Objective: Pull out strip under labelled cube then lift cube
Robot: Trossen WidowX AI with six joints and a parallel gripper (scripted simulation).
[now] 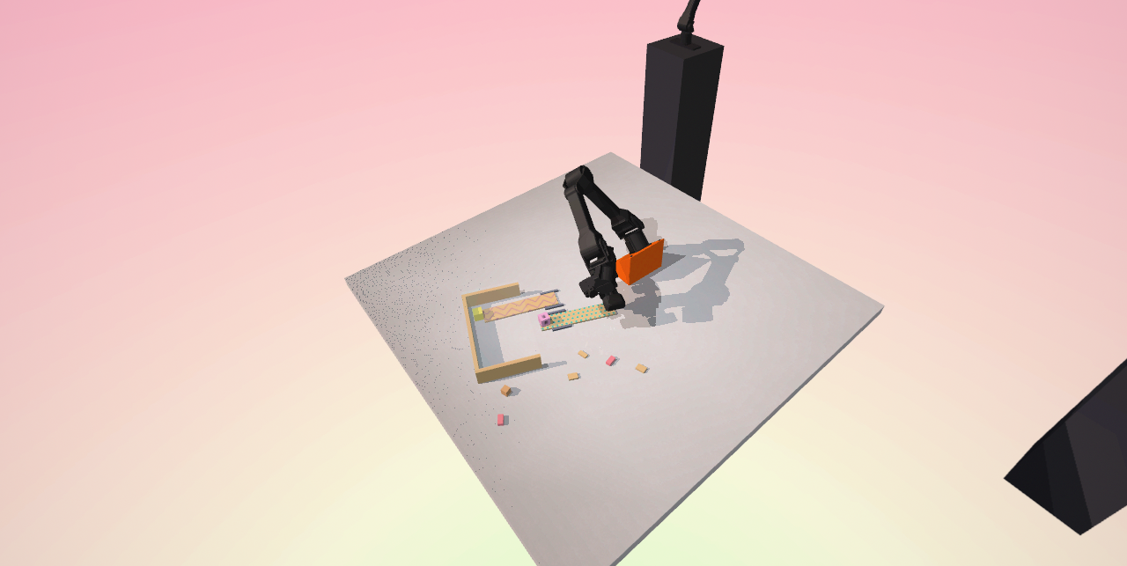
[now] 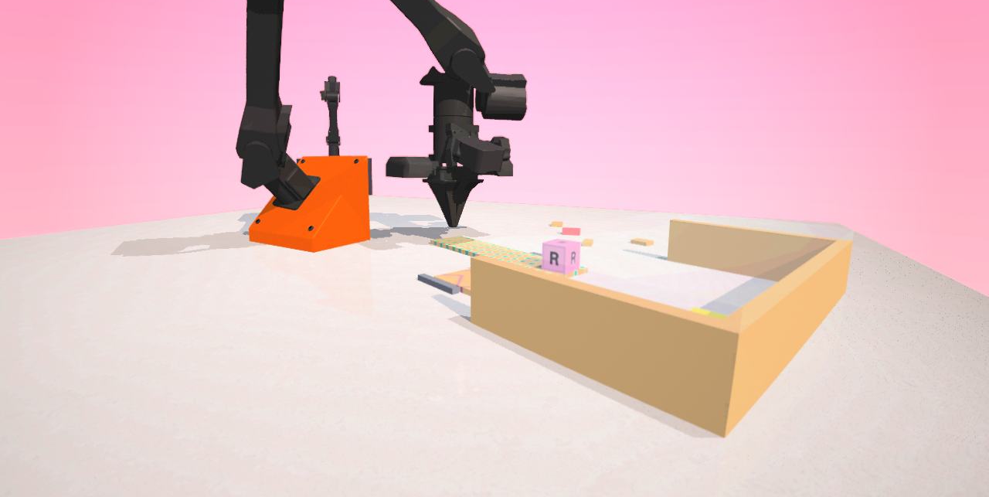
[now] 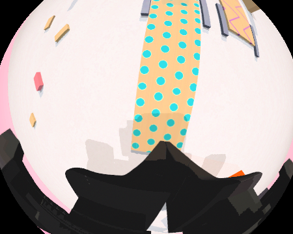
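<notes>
Now: gripper tip 100 mm short of the dotted strip, 30 mm to the left of it and 20 mm above it. Also, from my gripper tip: cube marked r (200 mm ahead, 70 mm to the right, 10 mm below).
</notes>
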